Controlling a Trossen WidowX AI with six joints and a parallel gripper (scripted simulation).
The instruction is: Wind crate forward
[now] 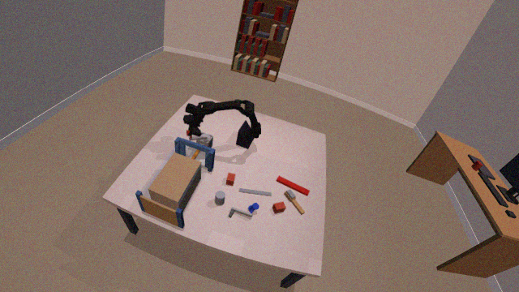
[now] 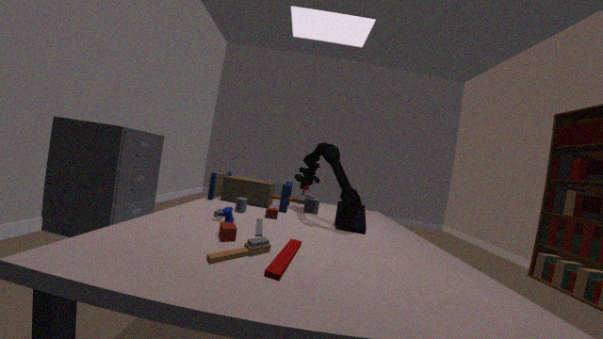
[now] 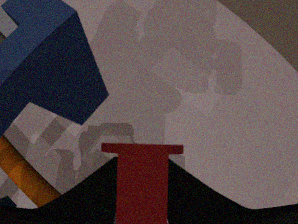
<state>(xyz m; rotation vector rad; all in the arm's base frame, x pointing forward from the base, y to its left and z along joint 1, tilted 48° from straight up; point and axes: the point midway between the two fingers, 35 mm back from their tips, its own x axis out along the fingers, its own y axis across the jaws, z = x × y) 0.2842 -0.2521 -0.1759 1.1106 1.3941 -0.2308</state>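
The winch handle is 40 mm behind my gripper tip, 40 mm to the left of it and 30 mm below it. The rest, counted from my gripper tip: blue frame: 80 mm ahead, 100 mm to the left, 30 mm below; then red knob: 10 mm behind, 10 mm to the left; then grey winch: 100 mm behind, 70 mm to the left, 100 mm below.
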